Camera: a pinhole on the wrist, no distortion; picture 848 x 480 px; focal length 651.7 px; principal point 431.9 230.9 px. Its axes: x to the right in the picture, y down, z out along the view. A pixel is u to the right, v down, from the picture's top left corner.
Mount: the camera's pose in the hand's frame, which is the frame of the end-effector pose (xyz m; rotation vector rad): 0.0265 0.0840 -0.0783 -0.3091 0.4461 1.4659
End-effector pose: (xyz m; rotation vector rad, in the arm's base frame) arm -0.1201 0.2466 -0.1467 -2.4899 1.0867 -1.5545
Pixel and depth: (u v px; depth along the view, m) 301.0 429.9 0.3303
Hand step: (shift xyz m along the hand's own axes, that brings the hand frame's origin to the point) -0.0433 0.1875 0.2505
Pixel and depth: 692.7 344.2 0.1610
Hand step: 0.0180 0.2179 0.0351
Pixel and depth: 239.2 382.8 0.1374
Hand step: 0.0067 0.1147 0.0639
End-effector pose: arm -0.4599 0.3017 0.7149 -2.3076 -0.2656 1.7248
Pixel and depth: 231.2 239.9 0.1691
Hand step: 0.0389 0.1166 0.0952
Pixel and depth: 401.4 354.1 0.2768
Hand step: 0.0020 0.2055 0.1750
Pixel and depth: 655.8 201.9 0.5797
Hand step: 0.1201 0.5259 0.3368
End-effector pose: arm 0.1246 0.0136 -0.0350 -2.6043 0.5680 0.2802
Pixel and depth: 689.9 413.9 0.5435
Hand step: -0.0601 0.5390 0.3095
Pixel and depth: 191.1 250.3 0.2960
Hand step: 0.0427 0.1255 0.2342
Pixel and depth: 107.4 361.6 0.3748
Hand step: -0.0189 0.0997 0.3444
